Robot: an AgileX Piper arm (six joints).
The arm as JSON. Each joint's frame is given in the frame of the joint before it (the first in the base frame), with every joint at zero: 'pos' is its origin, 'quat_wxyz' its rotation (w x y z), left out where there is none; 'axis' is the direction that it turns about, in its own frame. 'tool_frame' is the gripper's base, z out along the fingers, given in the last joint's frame.
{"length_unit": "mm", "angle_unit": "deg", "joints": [
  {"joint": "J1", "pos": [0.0, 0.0, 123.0], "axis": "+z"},
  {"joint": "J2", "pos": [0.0, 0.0, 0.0], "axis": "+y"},
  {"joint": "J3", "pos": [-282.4, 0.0, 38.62], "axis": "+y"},
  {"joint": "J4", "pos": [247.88, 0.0, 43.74], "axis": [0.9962, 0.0, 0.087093]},
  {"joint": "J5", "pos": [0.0, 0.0, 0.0], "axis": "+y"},
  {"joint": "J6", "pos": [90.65, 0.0, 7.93], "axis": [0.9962, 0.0, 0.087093]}
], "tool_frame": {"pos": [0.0, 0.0, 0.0], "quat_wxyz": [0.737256, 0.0, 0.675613, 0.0]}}
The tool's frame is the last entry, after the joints.
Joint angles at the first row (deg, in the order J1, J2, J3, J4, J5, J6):
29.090, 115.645, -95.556, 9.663, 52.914, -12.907
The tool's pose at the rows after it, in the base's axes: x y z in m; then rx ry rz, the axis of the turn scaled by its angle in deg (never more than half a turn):
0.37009, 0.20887, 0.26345, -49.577, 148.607, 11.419
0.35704, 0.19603, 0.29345, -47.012, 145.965, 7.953
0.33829, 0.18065, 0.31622, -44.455, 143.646, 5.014
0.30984, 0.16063, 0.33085, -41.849, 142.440, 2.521
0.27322, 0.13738, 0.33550, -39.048, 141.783, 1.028
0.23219, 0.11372, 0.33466, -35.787, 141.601, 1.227
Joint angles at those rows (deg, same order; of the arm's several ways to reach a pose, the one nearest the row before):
28.597, 111.067, -95.060, 4.807, 55.009, -10.223
28.597, 105.867, -93.670, 0.929, 55.721, -7.447
28.597, 99.919, -90.063, -2.532, 55.444, -4.912
28.598, 92.350, -83.434, -5.605, 54.933, -2.205
28.597, 83.324, -74.202, -7.956, 53.755, 0.662
28.597, 73.553, -64.766, -8.909, 53.257, 3.455

